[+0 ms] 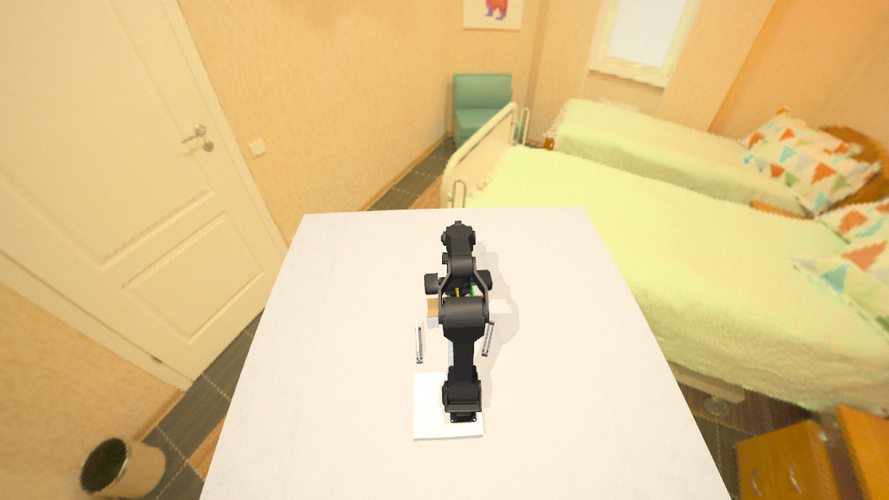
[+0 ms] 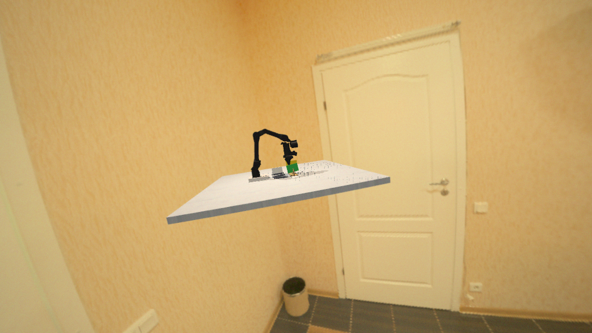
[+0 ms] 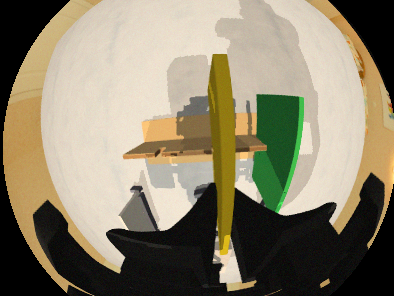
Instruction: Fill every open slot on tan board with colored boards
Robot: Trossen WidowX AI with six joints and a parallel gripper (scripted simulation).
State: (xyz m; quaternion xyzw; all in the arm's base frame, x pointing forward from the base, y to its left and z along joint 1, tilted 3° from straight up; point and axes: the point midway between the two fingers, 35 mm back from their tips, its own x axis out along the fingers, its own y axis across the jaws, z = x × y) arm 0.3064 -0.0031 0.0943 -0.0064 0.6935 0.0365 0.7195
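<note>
Right now my gripper tip is 5 cm above the tan board and 2 cm short of it. Also, from my gripper tip: yellow board (2 cm ahead); then green board (5 cm to the right, 3 cm below, 2 cm ahead).
</note>
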